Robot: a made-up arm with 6 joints.
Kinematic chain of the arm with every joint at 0, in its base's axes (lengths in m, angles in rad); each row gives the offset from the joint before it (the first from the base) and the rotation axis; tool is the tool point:
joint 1: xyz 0 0 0.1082 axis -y
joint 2: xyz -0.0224 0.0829 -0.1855 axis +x
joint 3: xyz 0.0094 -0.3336 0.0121 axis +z
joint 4: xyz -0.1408 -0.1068 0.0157 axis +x
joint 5: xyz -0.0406 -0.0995 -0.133 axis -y
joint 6: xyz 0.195 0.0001 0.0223 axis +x
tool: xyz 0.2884 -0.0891 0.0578
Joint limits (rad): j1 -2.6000..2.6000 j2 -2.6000..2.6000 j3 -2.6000..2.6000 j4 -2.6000..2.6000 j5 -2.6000..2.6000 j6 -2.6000..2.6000
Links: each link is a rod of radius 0.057 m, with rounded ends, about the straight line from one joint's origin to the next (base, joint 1, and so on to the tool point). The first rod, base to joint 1, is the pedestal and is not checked.
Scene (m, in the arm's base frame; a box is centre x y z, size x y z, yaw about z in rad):
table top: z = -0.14
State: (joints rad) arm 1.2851 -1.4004 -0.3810 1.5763 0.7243 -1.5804
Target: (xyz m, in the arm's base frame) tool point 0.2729 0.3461 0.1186
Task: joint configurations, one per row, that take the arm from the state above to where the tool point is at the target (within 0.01 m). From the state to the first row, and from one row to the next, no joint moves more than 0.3 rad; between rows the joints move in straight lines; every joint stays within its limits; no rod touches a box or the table.
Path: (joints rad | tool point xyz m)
1: 1.1604 -1.5107 -0.2852 1.7057 0.4484 -1.6489 | -0.3833 0.0137 0.3947
2: 1.0357 -1.6211 -0.1894 1.8352 0.1724 -1.7173 | -0.1792 0.0960 0.4836
3: 0.9109 -1.7314 -0.0936 1.9646 -0.1035 -1.7858 | 0.0348 0.1821 0.4526
4: 0.7862 -1.8418 0.0022 2.0940 -0.3794 -1.8542 | 0.1993 0.2656 0.3167
5: 0.6615 -1.9521 0.0980 2.2235 -0.6553 -1.9227 | 0.2729 0.3461 0.1186

